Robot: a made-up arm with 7 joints.
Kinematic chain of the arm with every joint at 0, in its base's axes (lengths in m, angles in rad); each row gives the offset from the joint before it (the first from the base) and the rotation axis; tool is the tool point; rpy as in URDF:
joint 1: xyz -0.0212 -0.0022 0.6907 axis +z
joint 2: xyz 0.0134 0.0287 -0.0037 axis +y
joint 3: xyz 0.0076 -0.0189 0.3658 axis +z
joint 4: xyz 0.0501 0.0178 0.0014 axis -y
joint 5: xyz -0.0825 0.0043 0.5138 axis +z
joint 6: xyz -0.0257 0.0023 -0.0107 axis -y
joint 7: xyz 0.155 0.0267 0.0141 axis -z
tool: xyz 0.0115 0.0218 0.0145 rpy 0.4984 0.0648 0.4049
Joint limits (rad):
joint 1: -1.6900..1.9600
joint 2: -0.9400..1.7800
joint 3: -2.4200..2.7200
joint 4: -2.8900..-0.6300
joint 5: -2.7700..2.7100
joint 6: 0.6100..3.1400
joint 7: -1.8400..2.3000
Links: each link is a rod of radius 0.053 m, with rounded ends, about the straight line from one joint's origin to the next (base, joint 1, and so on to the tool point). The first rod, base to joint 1, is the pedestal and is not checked.
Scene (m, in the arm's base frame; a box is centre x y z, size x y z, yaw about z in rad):
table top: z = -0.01
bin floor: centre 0.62 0.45 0 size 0.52 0.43 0.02 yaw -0.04
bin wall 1: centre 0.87 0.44 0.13 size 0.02 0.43 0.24 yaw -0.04
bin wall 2: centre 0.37 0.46 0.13 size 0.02 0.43 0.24 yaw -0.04
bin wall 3: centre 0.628 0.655 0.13 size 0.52 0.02 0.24 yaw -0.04
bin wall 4: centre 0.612 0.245 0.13 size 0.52 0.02 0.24 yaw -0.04
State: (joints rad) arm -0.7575 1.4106 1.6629 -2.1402 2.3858 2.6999 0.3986
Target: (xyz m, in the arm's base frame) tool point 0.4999 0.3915 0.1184
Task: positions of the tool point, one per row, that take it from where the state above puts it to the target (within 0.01 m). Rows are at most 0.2 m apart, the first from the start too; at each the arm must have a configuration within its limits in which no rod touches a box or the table.
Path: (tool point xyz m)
1: 0.4655 0.3774 0.4653
2: 0.5000 0.4045 0.2963
3: 0.4999 0.3915 0.1184

